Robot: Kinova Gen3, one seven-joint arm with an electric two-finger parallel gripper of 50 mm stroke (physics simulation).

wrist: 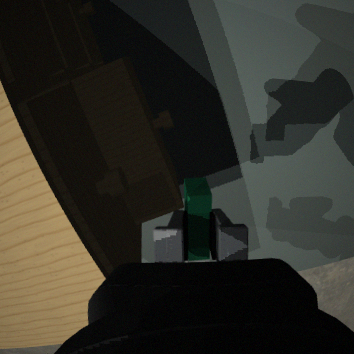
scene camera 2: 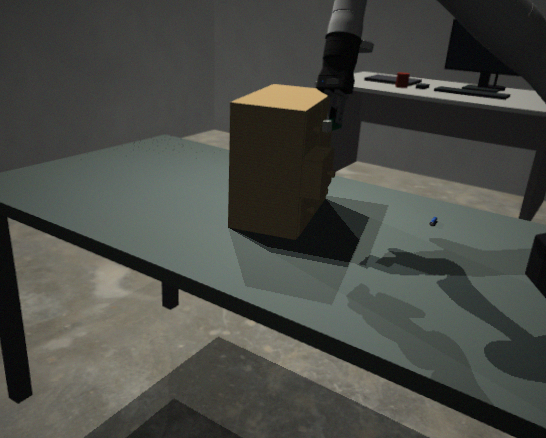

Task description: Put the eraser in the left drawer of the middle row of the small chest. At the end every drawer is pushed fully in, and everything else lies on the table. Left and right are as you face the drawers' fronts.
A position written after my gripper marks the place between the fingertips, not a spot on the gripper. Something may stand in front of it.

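Observation:
Scene camera 2 shows my gripper (scene camera 2: 333,123), a small wooden chest (scene camera 2: 267,127) and a drawer (scene camera 2: 317,166). In the wrist view, the chest (wrist: 56,271) and my gripper (wrist: 197,226) are visible.

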